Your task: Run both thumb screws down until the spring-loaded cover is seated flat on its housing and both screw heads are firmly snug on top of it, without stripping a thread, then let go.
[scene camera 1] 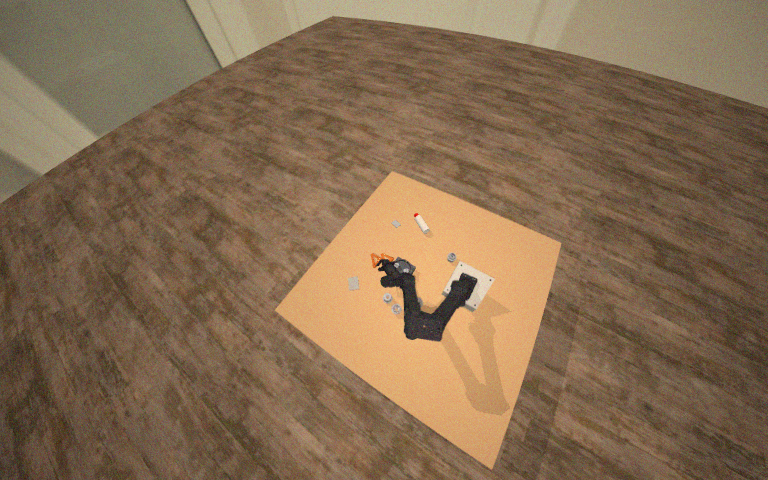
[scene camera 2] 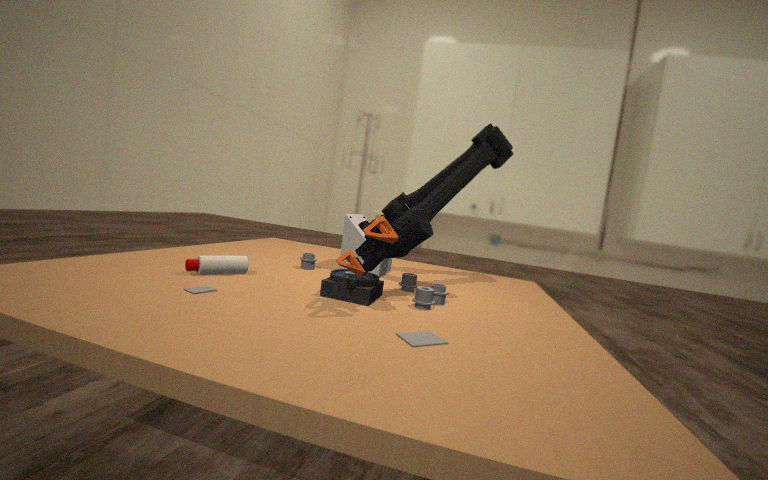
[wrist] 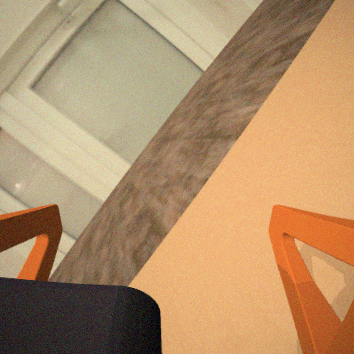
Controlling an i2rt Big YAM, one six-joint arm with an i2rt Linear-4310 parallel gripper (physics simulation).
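Frame: origin at the arm's base, x ahead, y left, z up, level; metres.
Where they show: gripper, fingertip midpoint: (scene camera 1: 376, 253) (scene camera 2: 350, 247) (wrist: 164, 218); arm's base, origin of the base link: (scene camera 1: 465, 285).
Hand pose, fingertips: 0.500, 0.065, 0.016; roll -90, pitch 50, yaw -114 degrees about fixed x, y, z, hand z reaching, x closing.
Observation:
Each offset is from my fingertips to the centre of the thing, as dx, dy, dz. Level surfaces: height alone.
The dark housing {-0.147, -0.020, -0.114} (scene camera 1: 410, 273) (scene camera 2: 351, 290) is a low block on the tan board {dz -0.142} (scene camera 1: 362, 339) (scene camera 2: 283, 362). A dark rounded cover lies on top of it. Small grey spots on top look like screw heads; their height and the cover's seating are too small to tell. My gripper (scene camera 1: 380, 258) (scene camera 2: 352, 244) (wrist: 164, 218) is open and empty, with its orange fingers wide apart. It is tilted; in scene camera 2 the lower finger overlaps the housing's top, and contact cannot be told. The housing and screws do not show in the wrist view.
Several grey flanged cylinders {-0.377, -0.241, -0.117} (scene camera 1: 451, 257) (scene camera 2: 307, 260) stand around the housing. A white tube with a red cap {-0.106, -0.386, -0.117} (scene camera 1: 421, 224) (scene camera 2: 223, 264) lies beyond it. Two thin grey squares {+0.068, +0.177, -0.140} (scene camera 1: 353, 283) (scene camera 2: 421, 338) lie on the board. The arm's white base plate (scene camera 1: 484, 280) (scene camera 2: 350, 233) is nearby.

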